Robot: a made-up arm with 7 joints.
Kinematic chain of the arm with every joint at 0, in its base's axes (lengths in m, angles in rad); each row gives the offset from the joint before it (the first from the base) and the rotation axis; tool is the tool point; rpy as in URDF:
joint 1: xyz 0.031 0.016 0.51 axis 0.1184 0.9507 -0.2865
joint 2: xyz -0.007 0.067 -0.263 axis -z
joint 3: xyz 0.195 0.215 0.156 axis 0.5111 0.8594 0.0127
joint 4: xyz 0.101 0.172 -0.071 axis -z
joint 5: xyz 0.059 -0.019 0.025 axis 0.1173 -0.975 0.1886
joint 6: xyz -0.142 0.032 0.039 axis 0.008 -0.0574 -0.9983
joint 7: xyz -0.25 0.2 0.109 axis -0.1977 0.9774 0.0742
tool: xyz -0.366 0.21 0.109 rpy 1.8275 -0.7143 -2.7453
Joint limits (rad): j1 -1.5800..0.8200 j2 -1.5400..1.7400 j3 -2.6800..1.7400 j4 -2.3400..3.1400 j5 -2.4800..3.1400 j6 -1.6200..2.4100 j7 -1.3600..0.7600
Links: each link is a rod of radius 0.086 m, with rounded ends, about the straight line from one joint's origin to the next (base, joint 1, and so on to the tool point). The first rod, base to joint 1, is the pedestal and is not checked.
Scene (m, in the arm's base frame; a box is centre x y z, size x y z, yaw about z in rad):
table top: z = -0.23
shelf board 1: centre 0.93 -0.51 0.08 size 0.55 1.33 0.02 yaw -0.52
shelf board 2: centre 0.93 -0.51 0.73 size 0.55 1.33 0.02 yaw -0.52
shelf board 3: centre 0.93 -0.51 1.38 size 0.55 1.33 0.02 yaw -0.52
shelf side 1: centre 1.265 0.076 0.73 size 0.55 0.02 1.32 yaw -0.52
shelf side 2: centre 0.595 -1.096 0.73 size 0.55 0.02 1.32 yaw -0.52
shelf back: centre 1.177 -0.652 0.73 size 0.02 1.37 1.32 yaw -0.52
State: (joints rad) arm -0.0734 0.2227 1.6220 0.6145 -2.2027 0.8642 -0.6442
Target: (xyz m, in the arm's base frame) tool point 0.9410 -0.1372 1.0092
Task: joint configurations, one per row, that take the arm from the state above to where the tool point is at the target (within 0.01 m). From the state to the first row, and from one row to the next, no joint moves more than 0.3 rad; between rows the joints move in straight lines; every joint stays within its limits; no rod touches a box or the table.
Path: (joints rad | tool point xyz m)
1: -0.1795 0.0981 1.4667 0.8711 -2.1717 0.8230 -0.7539 | 0.6727 1.0749 0.0754
2: -0.2855 -0.0264 1.3114 1.1276 -2.1406 0.7818 -0.8635 | 0.6686 0.9856 -0.0193
3: -0.3916 -0.1510 1.1561 1.3842 -2.1096 0.7406 -0.9732 | 0.7118 0.8678 -0.0352
4: -0.4976 -0.2755 1.0008 1.6408 -2.0786 0.6994 -1.0828 | 0.7677 0.7518 0.0336
5: -0.6037 -0.4001 0.8455 1.8973 -2.0475 0.6582 -1.1925 | 0.7982 0.6552 0.1703
6: -0.6588 -0.3343 0.8100 1.8737 -2.0870 0.3927 -1.0668 | 0.9166 0.5328 0.4149
7: -0.7139 -0.2686 0.7746 1.8501 -2.1265 0.1272 -0.9411 | 0.9319 0.3721 0.6618
8: -0.7690 -0.2029 0.7391 1.8266 -2.1660 -0.1383 -0.8154 | 0.8465 0.1912 0.8708
9: -0.8241 -0.1371 0.7037 1.8030 -2.2055 -0.4038 -0.6897 | 0.6791 0.0127 1.0091
10: -0.8018 0.1361 0.7293 1.6058 -2.1159 -0.2856 -0.6581 | 0.8283 -0.0501 1.0057
11: -0.7794 0.4094 0.7549 1.4086 -2.0264 -0.1674 -0.6265 | 0.9410 -0.1372 1.0092

